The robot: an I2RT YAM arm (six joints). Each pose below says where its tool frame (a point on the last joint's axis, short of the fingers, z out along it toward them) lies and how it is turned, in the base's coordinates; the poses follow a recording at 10 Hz.
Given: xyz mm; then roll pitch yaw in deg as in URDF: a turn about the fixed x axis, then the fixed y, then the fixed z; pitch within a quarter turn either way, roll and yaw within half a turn.
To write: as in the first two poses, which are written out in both.
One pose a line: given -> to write
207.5, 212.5, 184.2, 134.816, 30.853, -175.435 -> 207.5, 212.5, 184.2, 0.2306, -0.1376, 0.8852, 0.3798
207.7, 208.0, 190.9, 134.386, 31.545, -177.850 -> 207.7, 208.0, 190.9, 0.2435, -0.1220, 0.8850, 0.3777
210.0, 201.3, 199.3, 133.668, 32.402, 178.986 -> 210.0, 201.3, 199.3, 0.2598, -0.1019, 0.8838, 0.3755
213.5, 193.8, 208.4, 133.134, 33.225, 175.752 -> 213.5, 193.8, 208.4, 0.2763, -0.0810, 0.8828, 0.3711
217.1, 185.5, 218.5, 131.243, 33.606, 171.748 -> 217.1, 185.5, 218.5, 0.2911, -0.0563, 0.8783, 0.3752
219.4, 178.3, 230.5, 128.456, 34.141, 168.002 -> 219.4, 178.3, 230.5, 0.3063, -0.0370, 0.8695, 0.3857
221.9, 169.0, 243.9, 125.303, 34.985, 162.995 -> 221.9, 169.0, 243.9, 0.3288, -0.0113, 0.8583, 0.3939
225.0, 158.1, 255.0, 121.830, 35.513, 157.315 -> 225.0, 158.1, 255.0, 0.3524, 0.0183, 0.8452, 0.4015
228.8, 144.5, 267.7, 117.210, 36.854, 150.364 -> 228.8, 144.5, 267.7, 0.3872, 0.0479, 0.8250, 0.4088
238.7, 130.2, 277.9, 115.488, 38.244, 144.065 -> 238.7, 130.2, 277.9, 0.4191, 0.0802, 0.8140, 0.3942
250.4, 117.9, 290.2, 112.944, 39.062, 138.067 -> 250.4, 117.9, 290.2, 0.4465, 0.1087, 0.7997, 0.3864
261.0, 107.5, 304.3, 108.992, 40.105, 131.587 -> 261.0, 107.5, 304.3, 0.4783, 0.1319, 0.7791, 0.3831
